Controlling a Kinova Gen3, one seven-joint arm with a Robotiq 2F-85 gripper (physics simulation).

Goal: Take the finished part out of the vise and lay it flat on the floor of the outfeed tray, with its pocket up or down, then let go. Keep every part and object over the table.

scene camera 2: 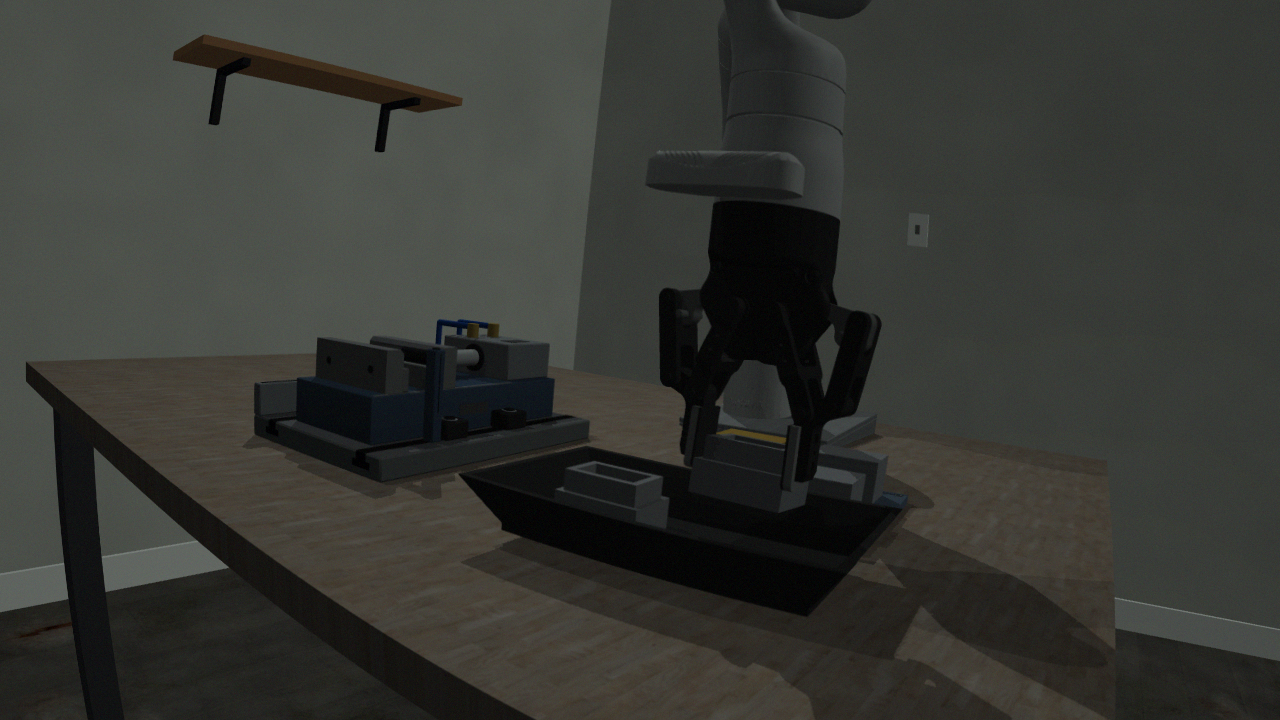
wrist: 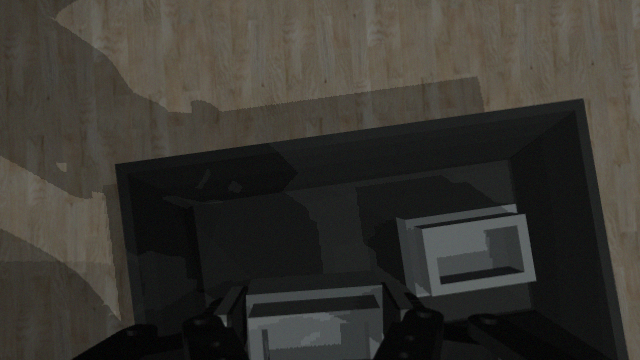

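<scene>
You can see my gripper (scene camera 2: 743, 478) here, and the wrist view's got the gripper in it as well (wrist: 314, 305).
</scene>
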